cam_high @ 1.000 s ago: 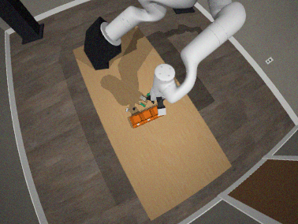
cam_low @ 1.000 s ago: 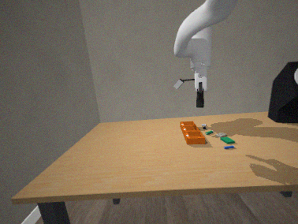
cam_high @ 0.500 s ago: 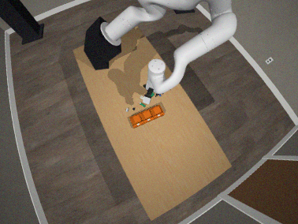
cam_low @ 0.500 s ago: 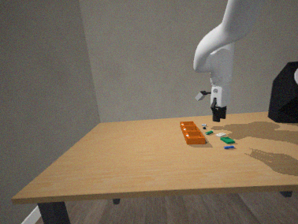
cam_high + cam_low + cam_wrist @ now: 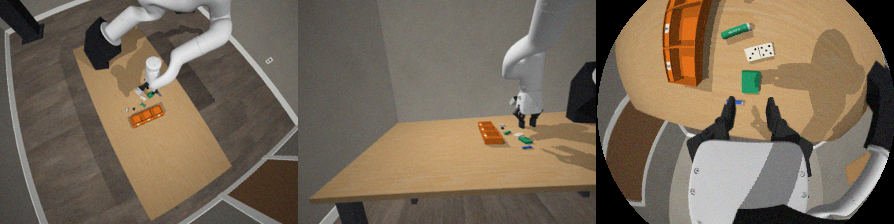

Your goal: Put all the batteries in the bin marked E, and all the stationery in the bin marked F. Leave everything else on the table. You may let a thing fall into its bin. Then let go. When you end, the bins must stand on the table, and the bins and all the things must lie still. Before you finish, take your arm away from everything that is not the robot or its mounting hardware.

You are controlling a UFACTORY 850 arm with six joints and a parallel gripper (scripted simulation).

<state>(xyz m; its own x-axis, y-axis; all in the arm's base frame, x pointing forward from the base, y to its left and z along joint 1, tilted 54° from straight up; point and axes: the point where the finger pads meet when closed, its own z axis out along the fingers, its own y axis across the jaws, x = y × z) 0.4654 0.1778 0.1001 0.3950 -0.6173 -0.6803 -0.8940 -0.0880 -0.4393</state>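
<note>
My hand is 9 cm above the green block. Also, from my hand: green battery: 7 cm ahead, 9 cm to the right, 8 cm below; blue piece: 2 cm ahead, 7 cm to the left, 9 cm below; white piece: 2 cm ahead, 7 cm to the right, 9 cm below.
</note>
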